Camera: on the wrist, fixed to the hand. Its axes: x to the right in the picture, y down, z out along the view.
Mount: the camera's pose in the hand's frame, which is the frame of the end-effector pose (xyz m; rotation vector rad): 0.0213 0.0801 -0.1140 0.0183 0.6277 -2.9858
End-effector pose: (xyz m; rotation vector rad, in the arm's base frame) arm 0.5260 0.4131 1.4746 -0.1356 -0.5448 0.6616
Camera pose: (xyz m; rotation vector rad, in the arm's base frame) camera 0.5555 0.4949 1.3637 0.4903 0.2828 -2.2281
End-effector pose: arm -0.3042 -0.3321 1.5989 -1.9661 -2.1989 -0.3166
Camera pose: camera -0.2283 -0.3343 1.7177 2.1679 -2.0075 -0.6721
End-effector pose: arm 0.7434 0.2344 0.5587 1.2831 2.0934 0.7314
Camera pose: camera 0.7021 0.2674 0.6894 -2.3373 1.6542 -0.5067
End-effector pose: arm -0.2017 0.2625 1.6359 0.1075 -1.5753 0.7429
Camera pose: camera -0.1463 0.3911 1.6197 1.4939 0.3618 -1.4574
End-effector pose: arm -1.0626 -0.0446 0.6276 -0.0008 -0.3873 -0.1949
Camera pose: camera -0.9854 0.0257 0.5329 -0.6662 -0.5961 2.9890
